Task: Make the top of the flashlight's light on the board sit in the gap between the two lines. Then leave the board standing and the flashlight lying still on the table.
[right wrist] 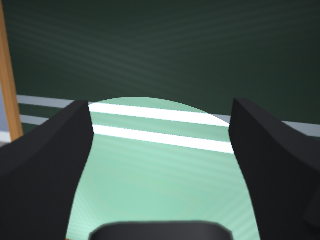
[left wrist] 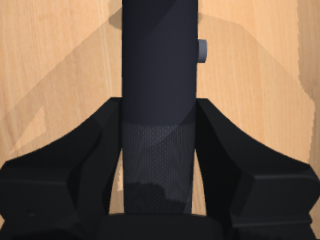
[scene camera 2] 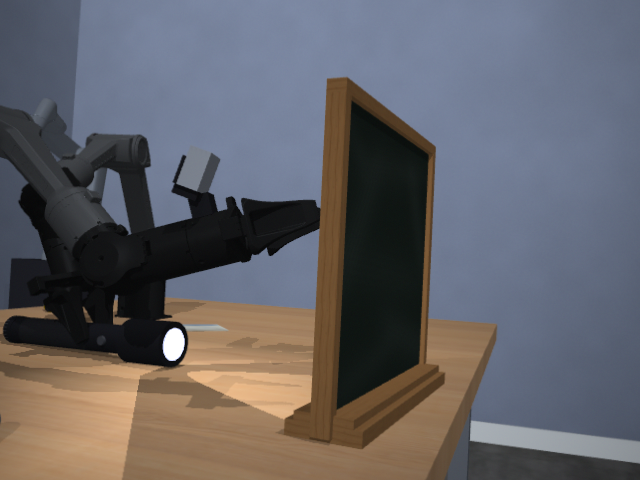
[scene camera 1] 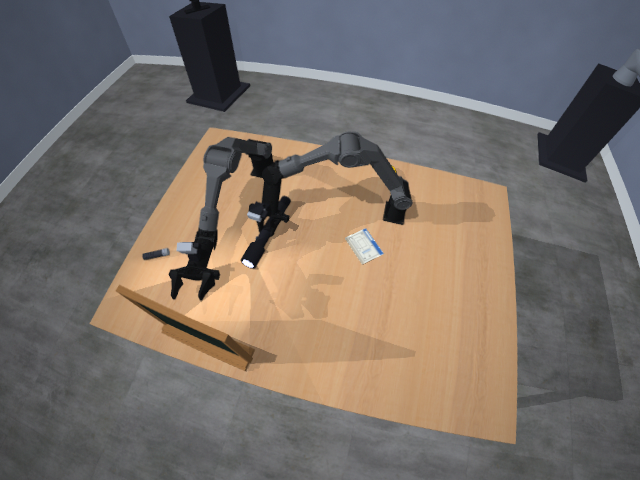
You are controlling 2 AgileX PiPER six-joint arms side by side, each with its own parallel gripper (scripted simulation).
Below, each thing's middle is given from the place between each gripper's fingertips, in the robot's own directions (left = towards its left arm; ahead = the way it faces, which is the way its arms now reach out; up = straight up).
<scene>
Now: right hand 7 cm short of the wood-framed board [scene camera 2: 373,279], 4 cm to the right of it and 4 cm above it. Round my right hand: booklet [scene camera 1: 363,245]: 45 cm behind, 37 cm to the left, 19 cm below.
The booklet lies 33 cm to the left of my left hand, 10 cm behind it and 3 cm below it. The rest, counted from my left hand: wood-framed board (42 cm ahead, 12 cm above).
</scene>
